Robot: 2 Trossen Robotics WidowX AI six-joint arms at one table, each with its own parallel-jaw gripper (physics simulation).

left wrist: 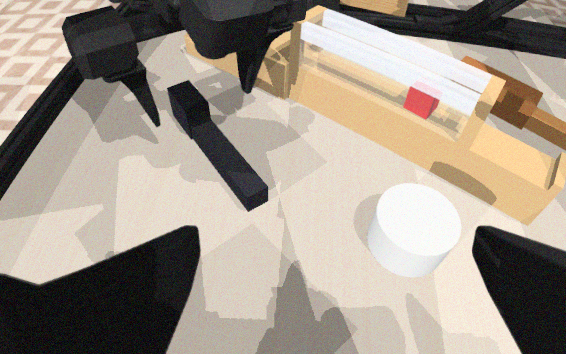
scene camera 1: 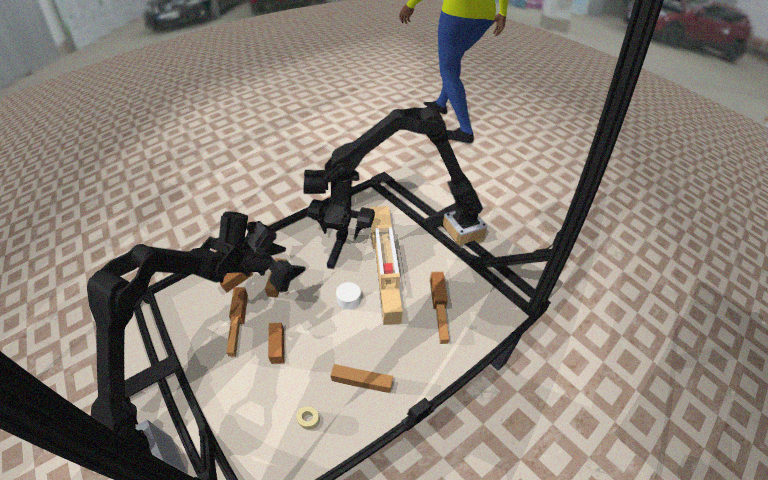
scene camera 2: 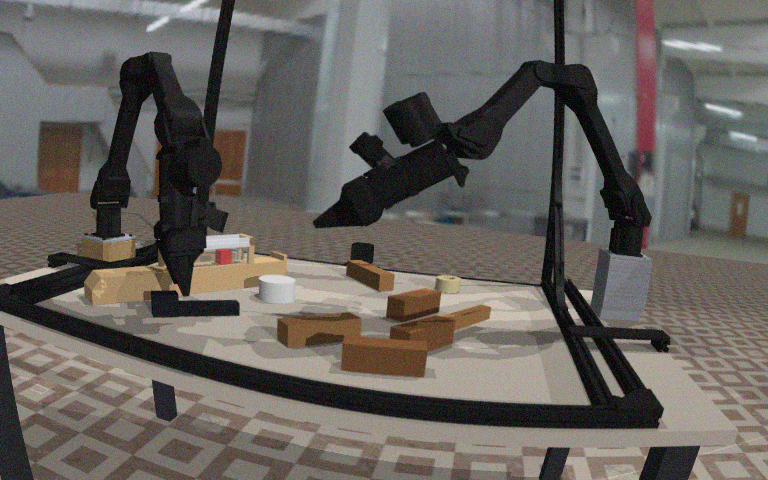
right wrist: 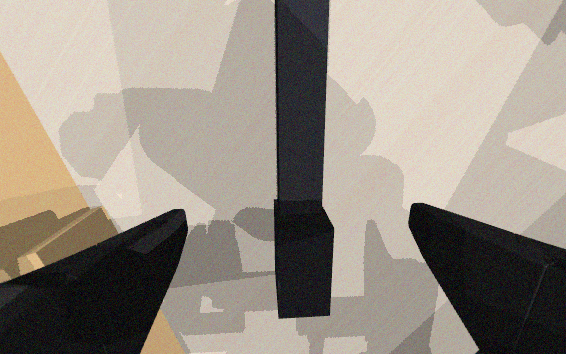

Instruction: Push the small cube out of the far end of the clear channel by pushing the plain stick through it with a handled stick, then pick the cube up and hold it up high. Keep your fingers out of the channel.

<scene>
The left gripper is open, with nothing in its grasp. Also in view: a white disc. The right gripper is open, holding nothing. Also in view: a black stick. Further things: a clear channel and a wooden base.
The left gripper also shows in the left wrist view and in scene camera 1. The right gripper also shows in the left wrist view, in scene camera 1 and in the right wrist view.
</scene>
